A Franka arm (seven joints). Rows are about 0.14 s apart.
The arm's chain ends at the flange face. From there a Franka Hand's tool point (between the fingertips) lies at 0.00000 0.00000 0.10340 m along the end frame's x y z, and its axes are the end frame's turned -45 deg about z.
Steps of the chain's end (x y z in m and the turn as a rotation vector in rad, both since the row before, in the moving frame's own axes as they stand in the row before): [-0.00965, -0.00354, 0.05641, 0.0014, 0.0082, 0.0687]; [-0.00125, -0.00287, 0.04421, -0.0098, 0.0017, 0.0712]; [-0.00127, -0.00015, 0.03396, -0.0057, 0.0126, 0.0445]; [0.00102, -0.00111, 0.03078, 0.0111, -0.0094, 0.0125]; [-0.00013, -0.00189, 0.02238, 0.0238, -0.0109, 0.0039]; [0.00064, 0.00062, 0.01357, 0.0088, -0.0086, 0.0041]
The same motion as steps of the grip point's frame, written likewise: [-0.00364, -0.00881, 0.05641, -0.0048, 0.0068, 0.0687]; [0.00052, -0.00209, 0.04420, -0.0081, -0.0057, 0.0712]; [-0.00032, 0.00034, 0.03395, -0.0129, 0.0049, 0.0445]; [0.00164, -0.00156, 0.03077, 0.0145, 0.0012, 0.0125]; [0.00219, -0.00396, 0.02234, 0.0245, 0.0091, 0.0039]; [0.00003, -0.00038, 0.01356, 0.0123, 0.0001, 0.0041]
